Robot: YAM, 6 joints.
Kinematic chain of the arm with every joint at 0, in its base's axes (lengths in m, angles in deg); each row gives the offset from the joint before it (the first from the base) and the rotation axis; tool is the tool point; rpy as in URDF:
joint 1: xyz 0 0 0.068 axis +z
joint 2: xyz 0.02 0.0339 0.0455 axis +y
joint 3: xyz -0.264 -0.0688 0 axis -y
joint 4: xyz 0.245 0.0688 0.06 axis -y
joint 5: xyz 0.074 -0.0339 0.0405 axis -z
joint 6: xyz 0.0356 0 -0.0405 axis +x
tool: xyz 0 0 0 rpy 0 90 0
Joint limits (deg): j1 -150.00..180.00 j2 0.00..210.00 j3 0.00..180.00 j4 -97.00..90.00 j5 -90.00..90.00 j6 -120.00..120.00
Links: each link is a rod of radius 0.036 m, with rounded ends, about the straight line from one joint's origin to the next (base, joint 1, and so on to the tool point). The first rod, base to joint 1, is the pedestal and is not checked.
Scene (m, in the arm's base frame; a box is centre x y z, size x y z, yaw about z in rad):
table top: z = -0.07
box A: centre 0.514 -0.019 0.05 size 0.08 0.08 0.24 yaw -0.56
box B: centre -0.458 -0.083 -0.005 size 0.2 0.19 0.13 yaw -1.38
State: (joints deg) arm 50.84 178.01 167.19 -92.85 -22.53 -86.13
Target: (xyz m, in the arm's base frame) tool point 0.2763 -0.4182 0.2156
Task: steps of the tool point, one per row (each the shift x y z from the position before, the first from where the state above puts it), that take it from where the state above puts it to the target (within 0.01 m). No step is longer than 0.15 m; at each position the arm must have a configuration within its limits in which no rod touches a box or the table.
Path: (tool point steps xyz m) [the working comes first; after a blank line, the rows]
Joints at the target: -57.62 157.86 170.09 -97.00 -15.23 -86.13
Straight joint move there: touches box A.

1: 0.0960 -0.0775 0.0582
2: 0.0699 -0.1033 0.0603
3: 0.0366 -0.1192 0.0613
4: -0.0003 -0.1234 0.0615
5: -0.0211 -0.1198 -0.0155
6: -0.0491 -0.1106 -0.0147
7: -0.0738 -0.0949 -0.0140
8: -0.0937 -0.0739 -0.0133

